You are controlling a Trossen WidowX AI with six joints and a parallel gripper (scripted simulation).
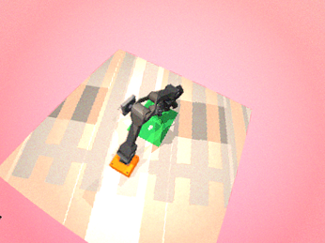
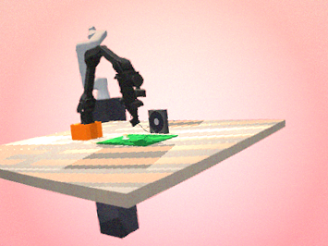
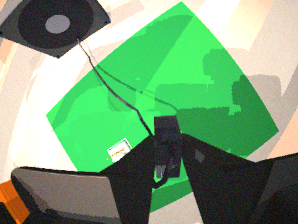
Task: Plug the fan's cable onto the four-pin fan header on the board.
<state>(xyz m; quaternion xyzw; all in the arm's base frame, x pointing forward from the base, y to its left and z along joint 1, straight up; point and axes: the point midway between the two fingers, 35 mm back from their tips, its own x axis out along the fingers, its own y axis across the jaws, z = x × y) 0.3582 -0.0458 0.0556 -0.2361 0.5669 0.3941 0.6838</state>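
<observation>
The green board is 11 cm below my gripper tip, 3 cm behind it and 2 cm to the left of it. From my gripper tip the other things lie so: black fan: 20 cm to the left, 4 cm below, 3 cm behind; white fan header: 10 cm below, 8 cm behind, 1 cm to the left; dark fan plug: 1 cm to the right, 1 cm below, 1 cm behind.
</observation>
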